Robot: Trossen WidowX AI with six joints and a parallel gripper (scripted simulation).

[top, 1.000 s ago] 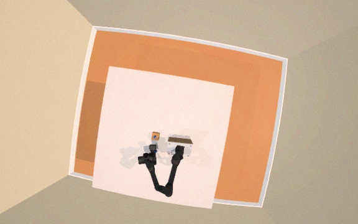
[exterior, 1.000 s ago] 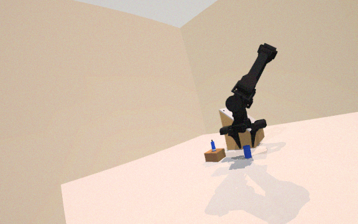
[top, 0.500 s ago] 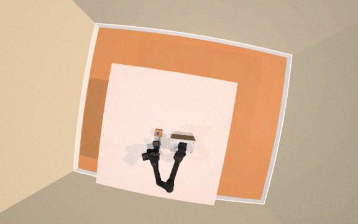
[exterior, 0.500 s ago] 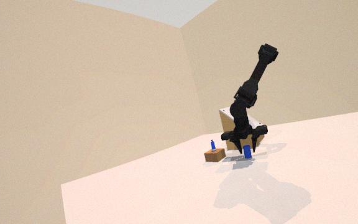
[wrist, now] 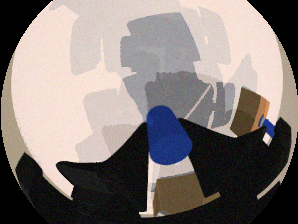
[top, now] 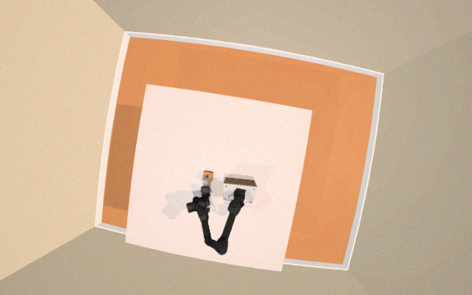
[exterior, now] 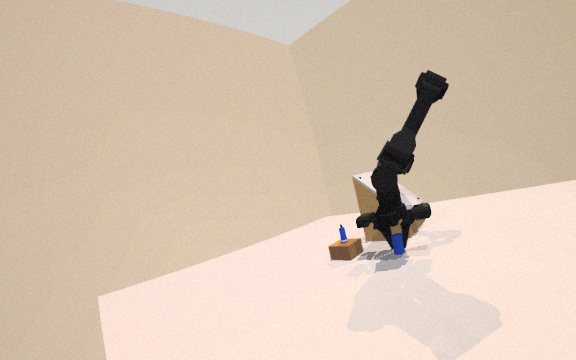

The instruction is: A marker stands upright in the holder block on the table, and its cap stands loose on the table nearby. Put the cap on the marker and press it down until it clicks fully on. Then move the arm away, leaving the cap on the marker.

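The brown holder block lies 3 cm ahead of my gripper tip, 15 cm to the right of it and 1 cm above it. Also, from my gripper tip: blue cap: 1 cm above.
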